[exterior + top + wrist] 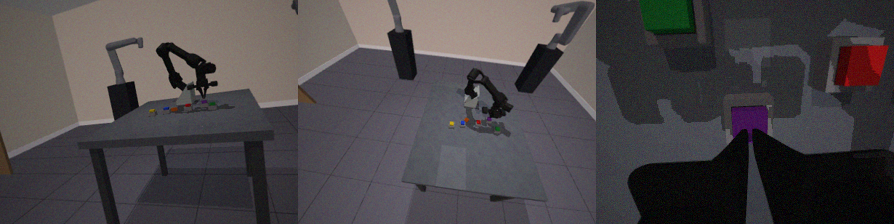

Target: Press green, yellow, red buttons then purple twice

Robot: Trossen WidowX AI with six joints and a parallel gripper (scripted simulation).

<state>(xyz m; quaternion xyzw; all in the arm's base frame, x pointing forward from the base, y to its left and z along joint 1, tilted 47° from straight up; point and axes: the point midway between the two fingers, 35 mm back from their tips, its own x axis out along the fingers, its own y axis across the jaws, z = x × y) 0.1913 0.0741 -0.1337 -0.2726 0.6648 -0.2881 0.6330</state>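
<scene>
Now: the purple button 2 cm below my gripper tip. From my gripper tip the other things lie so: orange block (3 cm ahead, 20 cm to the right, 4 cm below); then red button (5 cm ahead, 10 cm to the right, 2 cm below); then green button (9 cm ahead, 6 cm to the left, 2 cm below).
</scene>
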